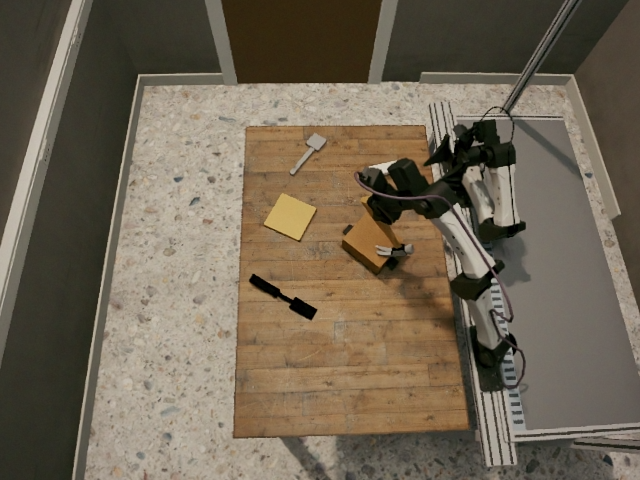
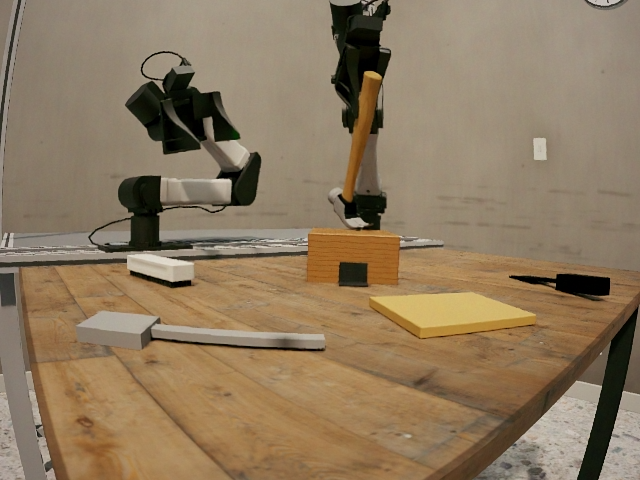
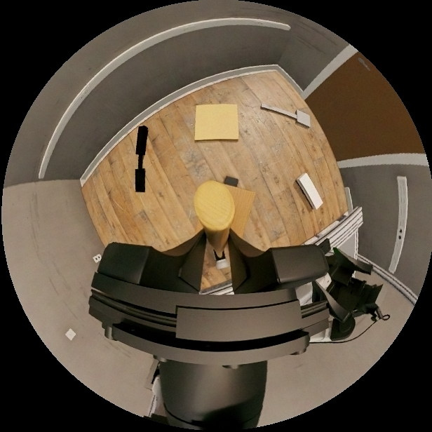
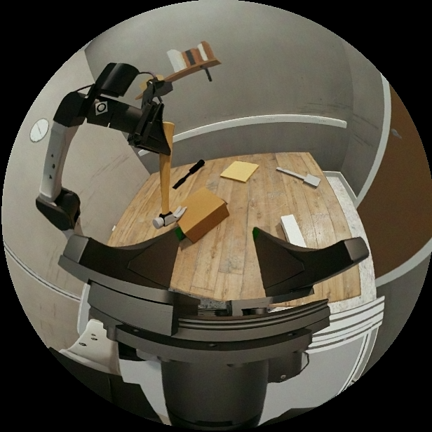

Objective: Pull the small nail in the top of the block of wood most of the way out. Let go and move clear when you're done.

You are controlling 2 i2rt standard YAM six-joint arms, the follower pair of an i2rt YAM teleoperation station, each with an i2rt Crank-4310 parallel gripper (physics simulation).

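Places are measured from the left arm's base along level axes (x right, y ahead, z up), in metres.
Pixels of known places: left gripper, fingertip midpoint: (image 1: pixel 375 215) (image 2: pixel 365 117); right gripper, fingertip midpoint: (image 1: pixel 428 174) (image 2: pixel 220 140); left arm's base, link origin: (image 1: pixel 485 357); right arm's base, link origin: (image 2: pixel 145 250).
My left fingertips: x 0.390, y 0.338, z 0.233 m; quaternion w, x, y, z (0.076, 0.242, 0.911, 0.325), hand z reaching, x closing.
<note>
Ahead of a thing's pixels: the offset from my left fingertips to its top centre. Level surfaces: height alone.
A claw hammer (image 1: pixel 395 250) (image 2: pixel 361 134) (image 3: pixel 215 205) (image 4: pixel 165 185) stands nearly upright, its wooden handle tilted a little. The claw reaches over the top of the orange wood block @[dx +0.002, dy -0.020, dz -0.184 m] (image 1: pixel 368 240) (image 2: pixel 321 253) (image 3: pixel 244 204) (image 4: pixel 204 210), at one end. The small nail cannot be made out; the claw covers that spot or it is too small. My left gripper (image 3: pixel 216 229) is shut on the hammer's handle, high above the block. My right gripper (image 2: pixel 209 143) (image 4: pixel 216 228) is open and empty, raised near the robot-side table edge, apart from block and hammer.
Black holders touch the block's ends. A white brush @[dx +0.297, dy -0.103, dz -0.223 m] (image 2: pixel 160 268) (image 4: pixel 292 230) lies near the right arm. A grey mallet-like tool @[dx +0.379, dy +0.184, dz -0.240 m] (image 1: pixel 309 152) (image 2: pixel 232 336), a yellow pad @[dx +0.127, dy +0.249, dz -0.242 m] (image 1: pixel 290 217) (image 2: pixel 450 312) and a black tool @[dx -0.158, dy +0.283, dz -0.220 m] (image 1: pixel 283 296) (image 2: pixel 581 284) lie farther out on the table @[dz -0.253 m] (image 1: pixel 341 382).
</note>
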